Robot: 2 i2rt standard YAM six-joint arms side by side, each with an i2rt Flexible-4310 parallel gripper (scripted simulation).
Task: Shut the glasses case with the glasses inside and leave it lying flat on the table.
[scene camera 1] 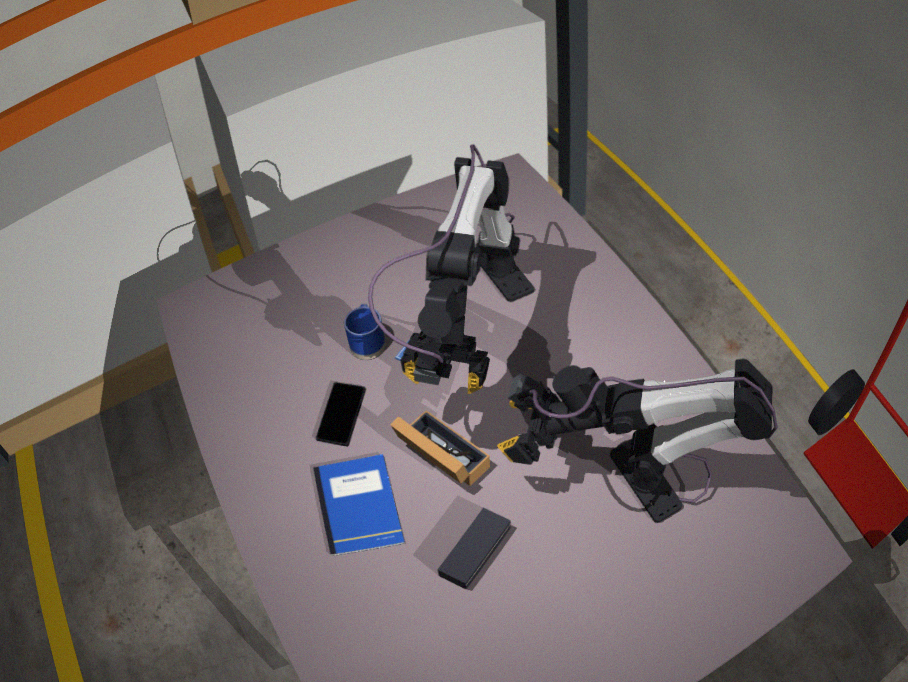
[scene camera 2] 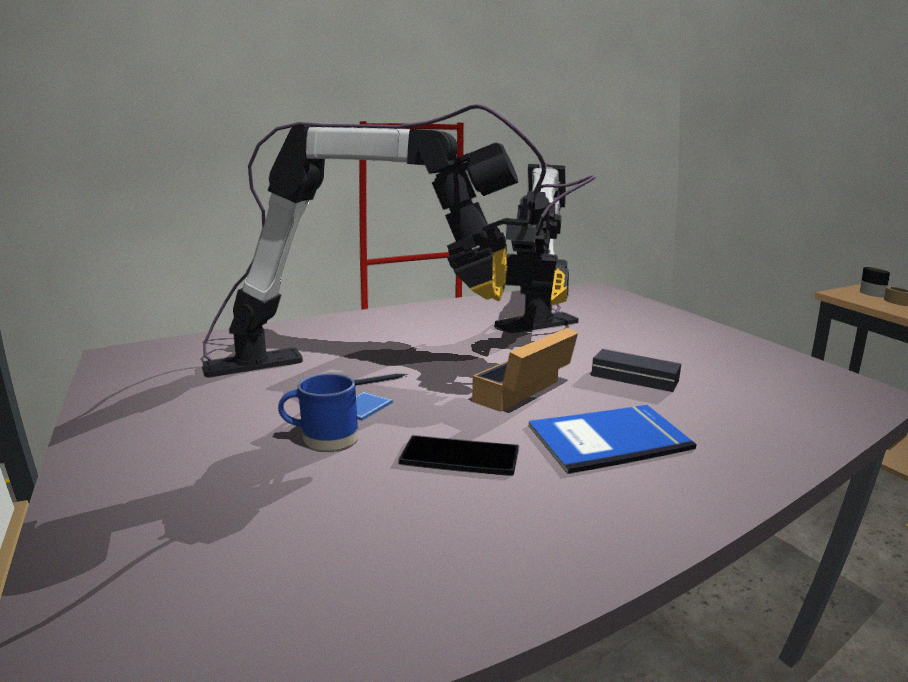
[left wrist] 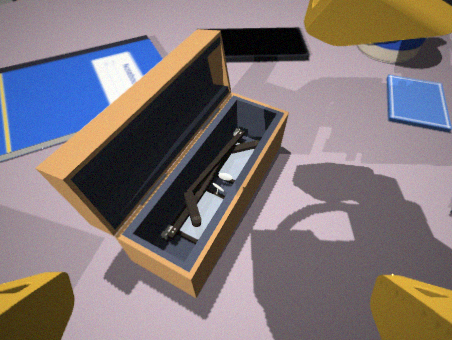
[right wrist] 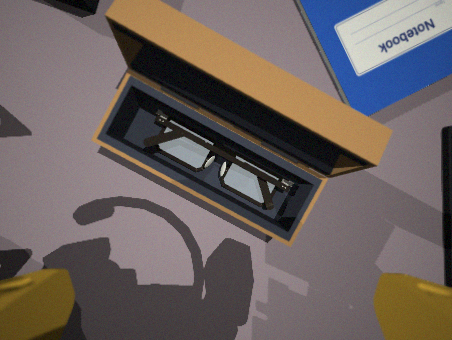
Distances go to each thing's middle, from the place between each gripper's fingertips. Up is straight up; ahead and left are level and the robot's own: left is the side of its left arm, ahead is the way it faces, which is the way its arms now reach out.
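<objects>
The dark-framed glasses [right wrist: 176,140] are 16 cm below my right hand, 2 cm ahead of it and 3 cm to the left of it. The glasses case [scene camera 2: 487,390] is 13 cm below my right hand, 5 cm to the left of it and 4 cm ahead of it. I see the dark box [scene camera 1: 464,562] 16 cm below my right hand, 27 cm to the left of it and 7 cm ahead of it, and the lid [scene camera 2: 527,364] 11 cm below my right hand, 7 cm ahead of it and 6 cm to the left of it.
The lid is 60 mm below my left hand [scene camera 2: 525,300], 140 mm ahead of it and 50 mm to the right of it. The glasses case is 90 mm below my left hand, 120 mm ahead of it and 60 mm to the right of it. The dark box is 110 mm below my left hand, 150 mm ahead of it and 160 mm to the left of it, whereas the dark-framed glasses are 110 mm below my left hand, 100 mm ahead of it and 80 mm to the right of it.
</objects>
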